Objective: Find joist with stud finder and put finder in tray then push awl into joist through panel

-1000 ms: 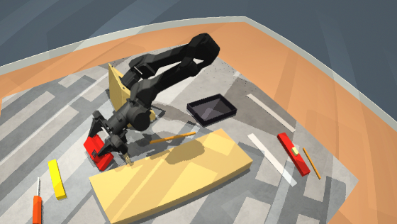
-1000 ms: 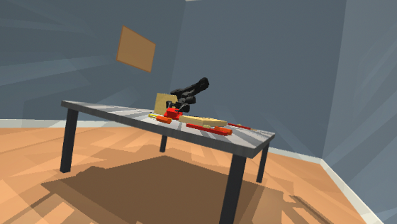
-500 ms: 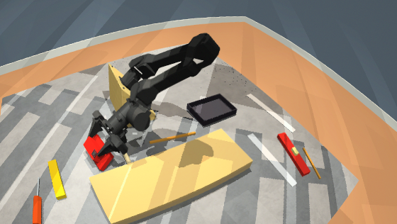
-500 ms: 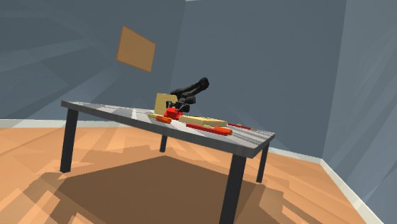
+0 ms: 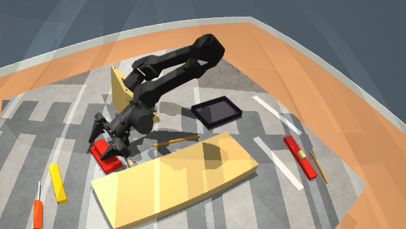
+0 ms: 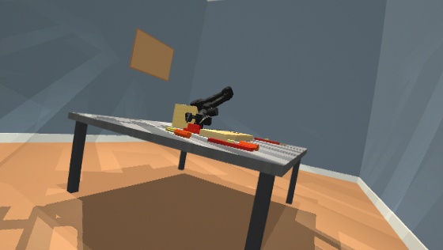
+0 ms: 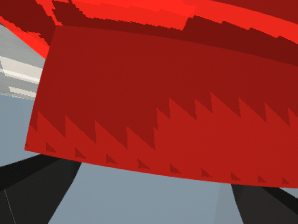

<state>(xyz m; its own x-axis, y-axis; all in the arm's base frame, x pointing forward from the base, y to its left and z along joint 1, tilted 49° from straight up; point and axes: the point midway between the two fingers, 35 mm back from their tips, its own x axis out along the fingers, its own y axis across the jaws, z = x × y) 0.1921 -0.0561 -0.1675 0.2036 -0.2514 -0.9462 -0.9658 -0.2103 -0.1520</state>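
My gripper tip is now 3 cm to the right of the stud finder, 2 cm above it and 1 cm short of it. The rest, counted from my gripper tip: awl (12 cm to the left, 5 cm below, 2 cm behind); then dark tray (52 cm to the left, 9 cm behind, 5 cm below); then yellow bar (18 cm to the right, 5 cm below, 5 cm ahead).
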